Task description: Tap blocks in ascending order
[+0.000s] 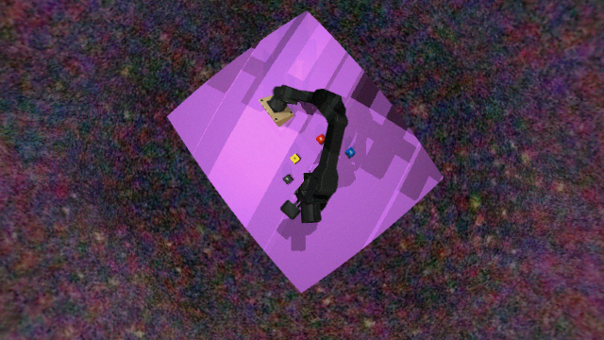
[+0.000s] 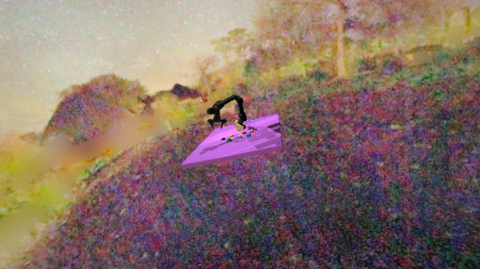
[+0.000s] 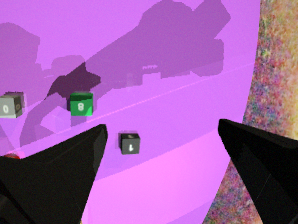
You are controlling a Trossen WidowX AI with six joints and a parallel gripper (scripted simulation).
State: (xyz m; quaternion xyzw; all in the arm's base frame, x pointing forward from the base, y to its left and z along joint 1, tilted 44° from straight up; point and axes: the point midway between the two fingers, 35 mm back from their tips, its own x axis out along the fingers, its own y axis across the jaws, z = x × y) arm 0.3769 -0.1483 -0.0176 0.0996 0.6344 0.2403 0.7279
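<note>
My gripper tip is 40 mm past the grey block, 200 mm to the right of it and 140 mm above it. From my gripper tip the other things lie so: yellow block (150 mm behind, 70 mm to the left, 140 mm below); then green block (20 mm behind, 80 mm to the left, 140 mm below); then black block (90 mm behind, 10 mm to the right, 140 mm below).
</note>
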